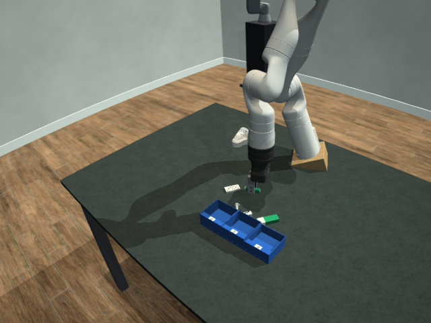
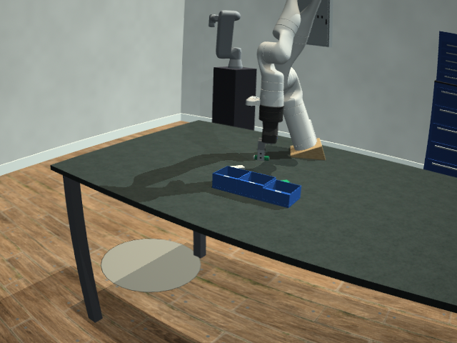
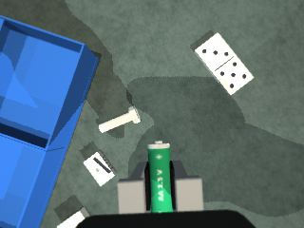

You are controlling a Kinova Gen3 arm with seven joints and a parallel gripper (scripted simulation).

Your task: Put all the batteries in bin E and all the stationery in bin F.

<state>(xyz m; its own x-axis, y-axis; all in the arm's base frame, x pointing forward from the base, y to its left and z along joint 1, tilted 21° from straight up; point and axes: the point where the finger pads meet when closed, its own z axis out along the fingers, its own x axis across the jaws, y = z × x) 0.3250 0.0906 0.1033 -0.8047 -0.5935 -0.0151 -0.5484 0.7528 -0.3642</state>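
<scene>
Right now my hand is 10 mm above the green battery. Also, from my hand: eraser (90 mm to the left, 70 mm below, 20 mm ahead); then pencil sharpener (70 mm below, 50 mm ahead, 30 mm to the left); then white bolt (70 mm below, 50 mm ahead, 20 mm to the right).
</scene>
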